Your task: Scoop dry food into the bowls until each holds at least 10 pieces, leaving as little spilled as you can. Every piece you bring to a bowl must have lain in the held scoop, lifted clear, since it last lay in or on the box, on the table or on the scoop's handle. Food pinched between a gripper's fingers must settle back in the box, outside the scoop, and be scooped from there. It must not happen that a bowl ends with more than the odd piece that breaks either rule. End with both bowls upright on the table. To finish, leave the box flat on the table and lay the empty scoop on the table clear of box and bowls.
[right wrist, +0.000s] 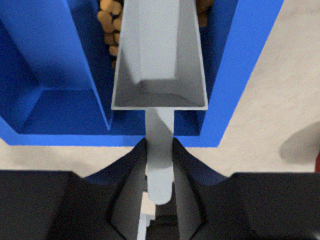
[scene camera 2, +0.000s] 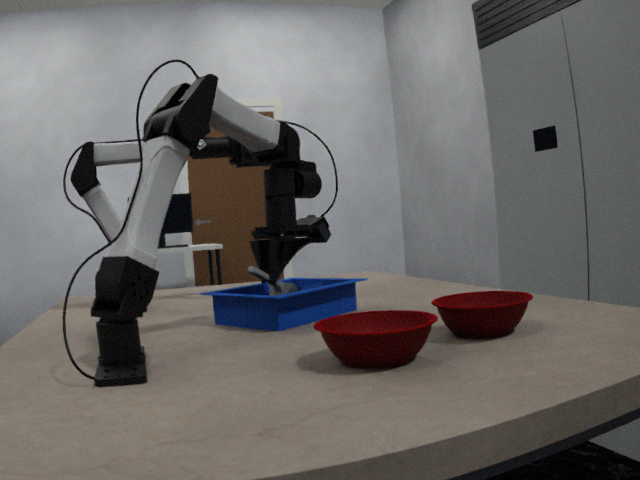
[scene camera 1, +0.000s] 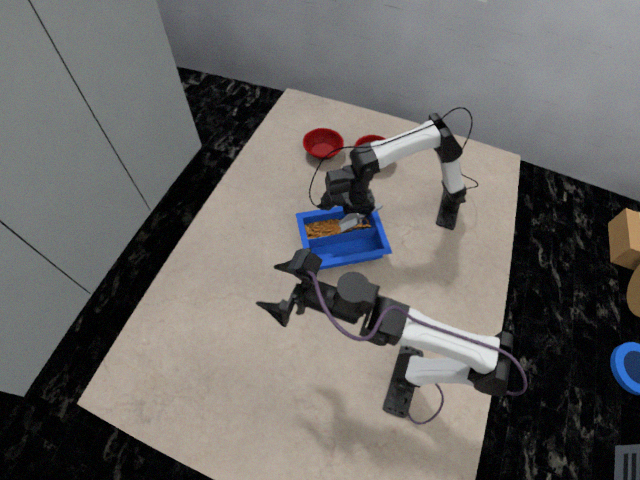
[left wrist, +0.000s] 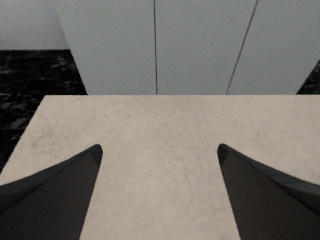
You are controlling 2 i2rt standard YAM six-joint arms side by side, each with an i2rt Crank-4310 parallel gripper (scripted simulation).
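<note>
Blue box [scene camera 2: 264, 312], [right wrist: 55, 105], [scene camera 1: 339, 249]. Grey scoop [right wrist: 159, 69]; out of frame in the left wrist view. Left gripper [scene camera 2: 268, 161], [left wrist: 159, 146]. Right gripper [scene camera 2: 268, 283], [right wrist: 159, 140].
</note>
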